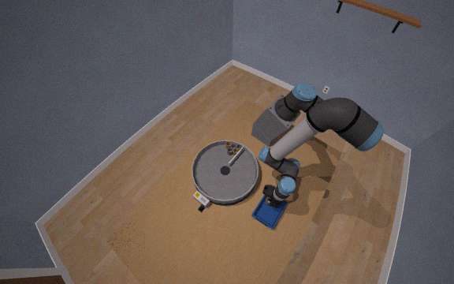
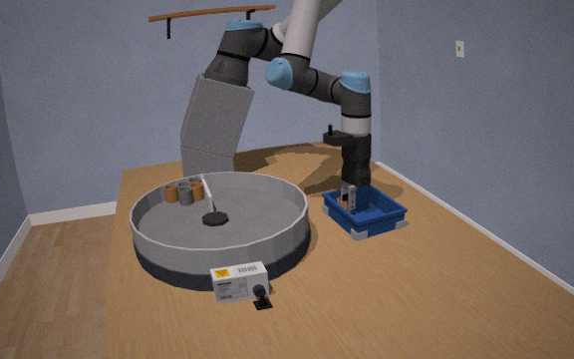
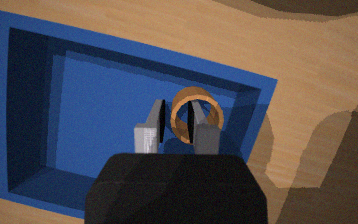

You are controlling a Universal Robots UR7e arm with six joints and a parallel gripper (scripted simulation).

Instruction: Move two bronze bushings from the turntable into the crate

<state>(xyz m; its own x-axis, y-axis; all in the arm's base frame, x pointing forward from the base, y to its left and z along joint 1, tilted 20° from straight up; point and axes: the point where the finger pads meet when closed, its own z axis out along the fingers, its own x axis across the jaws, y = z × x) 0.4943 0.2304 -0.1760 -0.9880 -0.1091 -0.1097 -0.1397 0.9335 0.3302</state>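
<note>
The blue crate is 4 cm ahead of my hand, 2 cm to the left of it and 2 cm below it. Also, from my hand: grey turntable (4 cm behind, 33 cm to the right, 1 cm above).
</note>
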